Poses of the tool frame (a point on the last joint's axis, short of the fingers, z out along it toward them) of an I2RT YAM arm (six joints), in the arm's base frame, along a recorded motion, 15 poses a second.
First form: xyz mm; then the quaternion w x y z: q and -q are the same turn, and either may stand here.
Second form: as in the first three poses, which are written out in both.
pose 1, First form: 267.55, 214.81, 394.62, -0.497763, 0.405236, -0.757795, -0.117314
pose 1, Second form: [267.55, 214.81, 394.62], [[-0.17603, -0.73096, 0.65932], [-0.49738, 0.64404, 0.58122], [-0.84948, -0.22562, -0.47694]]
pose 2, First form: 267.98, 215.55, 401.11, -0.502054, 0.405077, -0.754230, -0.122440
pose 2, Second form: [267.98, 215.55, 401.11], [[-0.16771, -0.73399, 0.65813], [-0.48810, 0.64184, 0.59144], [-0.85652, -0.22205, -0.46590]]
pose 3, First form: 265.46, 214.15, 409.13, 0.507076, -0.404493, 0.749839, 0.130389
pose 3, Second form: [265.46, 214.15, 409.13], [[-0.15852, -0.73884, 0.65497], [-0.47437, 0.63877, 0.60576], [-0.86593, -0.21468, -0.45175]]
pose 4, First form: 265.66, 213.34, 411.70, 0.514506, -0.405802, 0.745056, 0.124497
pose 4, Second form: [265.66, 213.34, 411.70], [[-0.14122, -0.73280, 0.66563], [-0.47658, 0.63965, 0.60309], [-0.86771, -0.23206, -0.43957]]
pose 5, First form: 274.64, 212.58, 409.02, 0.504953, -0.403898, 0.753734, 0.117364
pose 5, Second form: [274.64, 212.58, 409.02], [[-0.16378, -0.72739, 0.66639], [-0.49034, 0.64618, 0.58482], [-0.85601, -0.23098, -0.46250]]
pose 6, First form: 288.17, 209.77, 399.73, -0.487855, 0.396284, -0.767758, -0.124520
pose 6, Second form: [288.17, 209.77, 399.73], [[-0.20991, -0.73000, 0.65042], [-0.48700, 0.65491, 0.57786], [-0.84780, -0.19546, -0.49299]]
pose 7, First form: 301.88, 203.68, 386.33, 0.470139, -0.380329, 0.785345, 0.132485
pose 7, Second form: [301.88, 203.68, 386.33], [[-0.26864, -0.72195, 0.63767], [-0.47281, 0.67560, 0.56571], [-0.83922, -0.14952, -0.52283]]
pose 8, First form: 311.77, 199.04, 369.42, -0.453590, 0.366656, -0.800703, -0.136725
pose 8, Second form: [311.77, 199.04, 369.42], [[-0.31964, -0.71120, 0.62612], [-0.46313, 0.69374, 0.55158], [-0.82664, -0.11367, -0.55112]]
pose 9, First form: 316.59, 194.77, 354.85, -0.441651, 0.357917, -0.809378, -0.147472
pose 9, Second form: [316.59, 194.77, 354.85], [[-0.35368, -0.70964, 0.60936], [-0.44912, 0.70030, 0.55487], [-0.82049, -0.07743, -0.56639]]
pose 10, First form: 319.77, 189.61, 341.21, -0.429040, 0.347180, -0.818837, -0.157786
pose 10, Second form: [319.77, 189.61, 341.21], [[-0.39078, -0.70396, 0.59307], [-0.43317, 0.70914, 0.55631], [-0.81219, -0.03951, -0.58206]]
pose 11, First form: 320.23, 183.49, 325.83, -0.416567, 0.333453, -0.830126, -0.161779
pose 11, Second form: [320.23, 183.49, 325.83], [[-0.43056, -0.68840, 0.58371], [-0.41883, 0.72527, 0.54640], [-0.79950, -0.00922, -0.60060]]
